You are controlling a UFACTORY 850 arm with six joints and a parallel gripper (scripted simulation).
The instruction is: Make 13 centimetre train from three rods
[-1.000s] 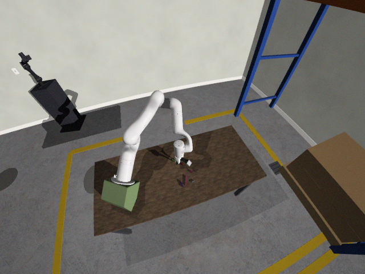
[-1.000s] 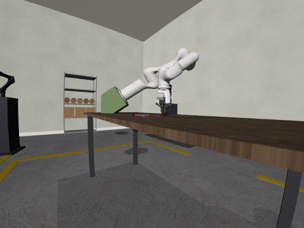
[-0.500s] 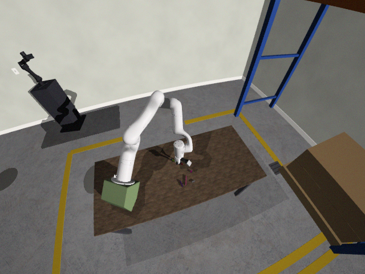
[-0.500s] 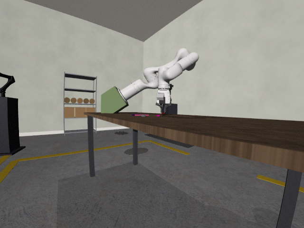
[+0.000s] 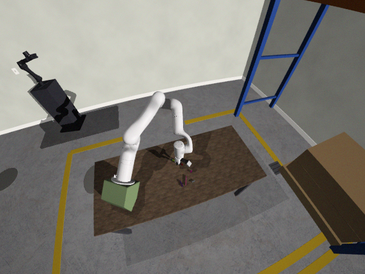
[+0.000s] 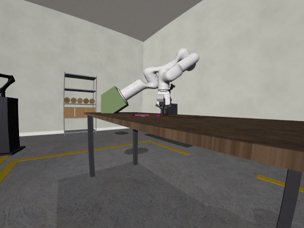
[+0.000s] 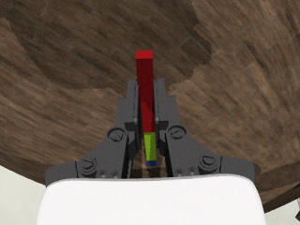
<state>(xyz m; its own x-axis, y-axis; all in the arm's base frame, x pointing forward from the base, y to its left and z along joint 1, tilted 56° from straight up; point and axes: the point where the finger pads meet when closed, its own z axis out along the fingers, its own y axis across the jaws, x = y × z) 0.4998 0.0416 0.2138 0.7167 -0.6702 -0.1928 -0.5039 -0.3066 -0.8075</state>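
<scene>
The red rod is 20 mm below my hand. From my hand the other things lie so: blue rod: 80 mm behind, 50 mm to the left, 20 mm below; then lime rod: 50 mm behind, 40 mm to the left, 20 mm below; then magenta rod: 100 mm ahead, 100 mm to the right, 20 mm below.
</scene>
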